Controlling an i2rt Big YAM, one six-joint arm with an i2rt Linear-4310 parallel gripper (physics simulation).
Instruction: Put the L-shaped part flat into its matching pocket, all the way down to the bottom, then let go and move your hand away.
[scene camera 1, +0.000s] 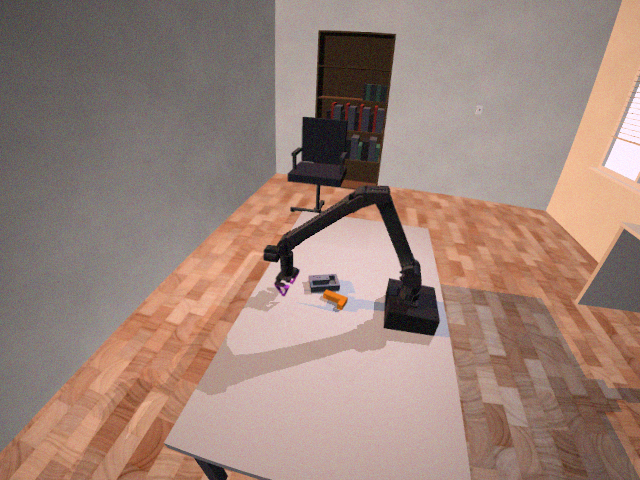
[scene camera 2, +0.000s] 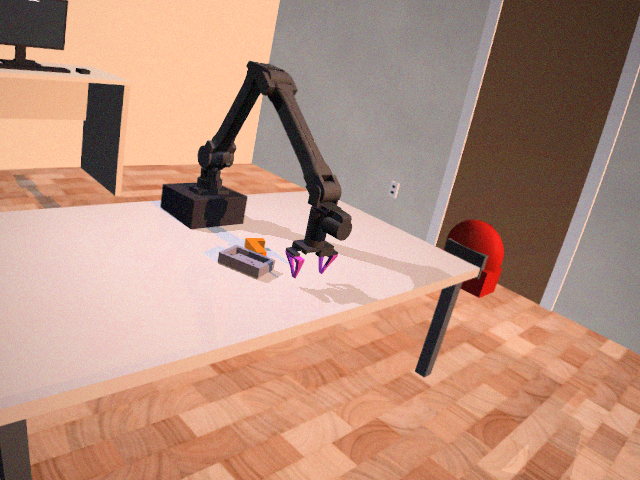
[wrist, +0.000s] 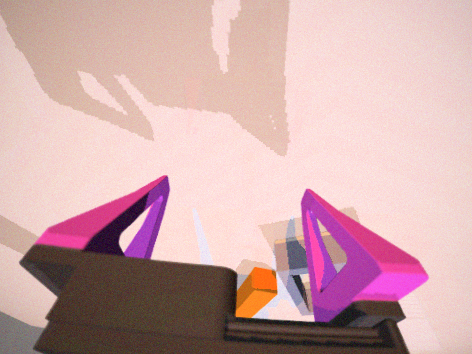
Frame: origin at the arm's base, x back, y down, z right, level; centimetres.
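Where they show: gripper, between the fingertips: (scene camera 1: 287, 289) (scene camera 2: 307, 275) (wrist: 236, 188); arm's base, origin of its link: (scene camera 1: 407, 297) (scene camera 2: 208, 191).
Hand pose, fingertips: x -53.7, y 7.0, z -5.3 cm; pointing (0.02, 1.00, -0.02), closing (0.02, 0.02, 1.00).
Note:
Things, the pixels of their top centre, and the offset from my fingertips. Level surfaces: height alone.
- orange L-shaped part, centre of its top: (wrist: 241, 304) (scene camera 2: 260, 245) (scene camera 1: 334, 297) dx +21.7, dy -0.2, dz +2.3 cm
- grey block with the pocket, centre of its top: (wrist: 330, 294) (scene camera 2: 247, 255) (scene camera 1: 324, 280) dx +14.1, dy -0.9, dz +11.8 cm
- white table, height of its surface: dy +2.8 cm
The orange L-shaped part (scene camera 1: 334, 298) (scene camera 2: 254, 245) (wrist: 257, 291) lies on the table, outside the pocket, between the pocket block and the arm's base. The grey block with the pocket (scene camera 1: 324, 282) (scene camera 2: 246, 261) stands close beside it; in the wrist view the block (wrist: 290, 256) is partly hidden behind one finger. My gripper (scene camera 1: 287, 287) (scene camera 2: 308, 273) (wrist: 236, 188) is open and empty, fingers pointing down. It hangs above the table, to the side of the block and the part, farther from the base. The pocket's floor shows poorly.
The arm's black base (scene camera 1: 411, 311) (scene camera 2: 204, 205) stands on the white table (scene camera 1: 330, 403) (scene camera 2: 129, 310). The table's long edge runs close beyond the gripper. An office chair (scene camera 1: 321, 149) stands behind the table's far end.

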